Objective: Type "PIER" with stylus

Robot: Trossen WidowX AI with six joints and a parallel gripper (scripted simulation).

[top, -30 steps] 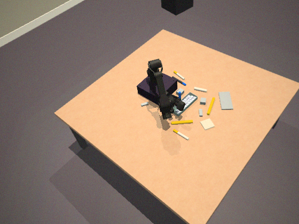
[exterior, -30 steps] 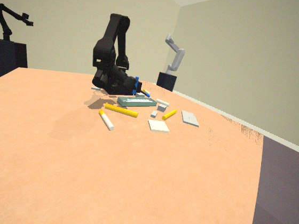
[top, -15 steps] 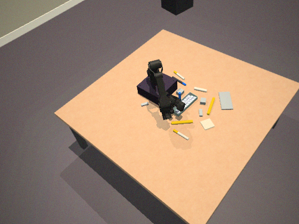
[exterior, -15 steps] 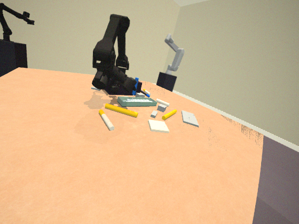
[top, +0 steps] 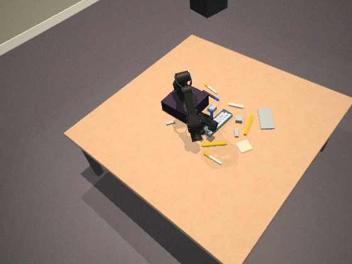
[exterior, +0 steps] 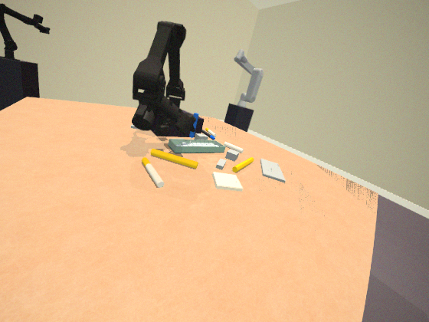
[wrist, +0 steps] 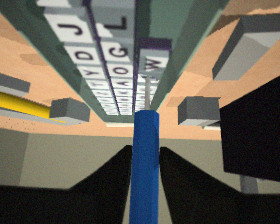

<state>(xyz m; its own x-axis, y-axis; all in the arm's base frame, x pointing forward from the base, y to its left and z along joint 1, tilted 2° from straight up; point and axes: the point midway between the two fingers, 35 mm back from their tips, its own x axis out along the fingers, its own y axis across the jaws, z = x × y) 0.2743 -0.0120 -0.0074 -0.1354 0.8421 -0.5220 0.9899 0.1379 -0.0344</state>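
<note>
Now: the blue stylus 10 mm below my gripper tip. Also, from my gripper tip: cream tile: 250 mm ahead, 60 mm below, 30 mm to the left; white stick: 220 mm to the left, 60 mm below, 10 mm behind; grey block: 180 mm to the right, 180 mm behind, 60 mm below.
</note>
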